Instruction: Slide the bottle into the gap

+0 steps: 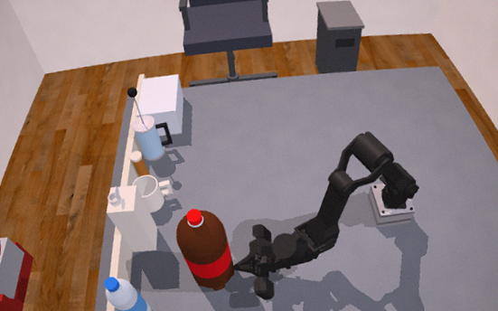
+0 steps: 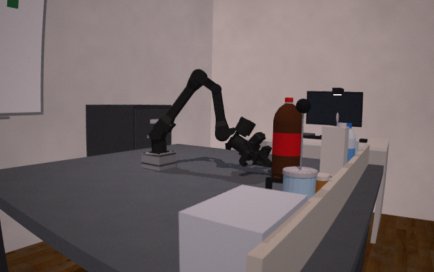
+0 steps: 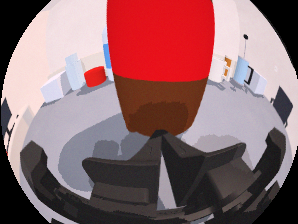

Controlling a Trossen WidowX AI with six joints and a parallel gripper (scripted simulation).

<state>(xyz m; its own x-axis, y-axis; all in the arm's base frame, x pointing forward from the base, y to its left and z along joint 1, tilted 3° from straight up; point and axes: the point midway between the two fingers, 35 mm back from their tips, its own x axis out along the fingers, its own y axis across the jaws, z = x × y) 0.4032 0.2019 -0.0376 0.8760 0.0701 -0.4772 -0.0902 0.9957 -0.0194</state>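
Now: the brown cola bottle 80 mm ahead of my hand and 100 mm above it. Round my hand: red cup: 250 mm ahead, 210 mm to the left, 30 mm below; low beige rail: 350 mm ahead, 80 mm to the right; water bottle: 270 mm ahead, 140 mm to the left, 50 mm above.
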